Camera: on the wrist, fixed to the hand. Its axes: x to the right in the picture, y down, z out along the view.
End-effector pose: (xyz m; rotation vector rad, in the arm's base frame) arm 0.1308 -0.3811 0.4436 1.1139 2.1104 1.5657
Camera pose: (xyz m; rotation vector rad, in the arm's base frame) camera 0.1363 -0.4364 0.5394 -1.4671 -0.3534 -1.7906
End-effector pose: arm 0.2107 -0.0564 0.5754 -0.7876 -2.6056 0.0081
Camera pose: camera 0.2994 -0.0071 0.6198 -2.2731 -0.9525 -0.3272
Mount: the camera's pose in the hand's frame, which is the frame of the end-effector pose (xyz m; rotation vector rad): -0.0234 0.0828 -0.0697 -0.4698 0.5985 1.5461
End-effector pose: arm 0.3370 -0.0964 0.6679 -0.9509 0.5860 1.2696
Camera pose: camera 0.2607 -0.1667 0.6293 1.1277 -1.5142 -2.2397
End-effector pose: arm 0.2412 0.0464 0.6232 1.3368 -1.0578 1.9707
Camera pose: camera 0.1500 0.0587 0.5617 0.5597 1.9679 -2.0606
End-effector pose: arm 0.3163 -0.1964 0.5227 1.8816 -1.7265 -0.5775
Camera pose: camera 0.2935 -0.1715 0.6282 0.0482 -1.7789 0.2033
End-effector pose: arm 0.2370 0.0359 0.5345 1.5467 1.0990 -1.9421
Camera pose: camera 0.3474 0.0380 0.5257 1.7727 0.1812 -0.1895
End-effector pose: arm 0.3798 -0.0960 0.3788 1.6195 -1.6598 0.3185
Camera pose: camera 0.3245 -0.0198 0.4371 -0.3509 -1.9149 0.9298
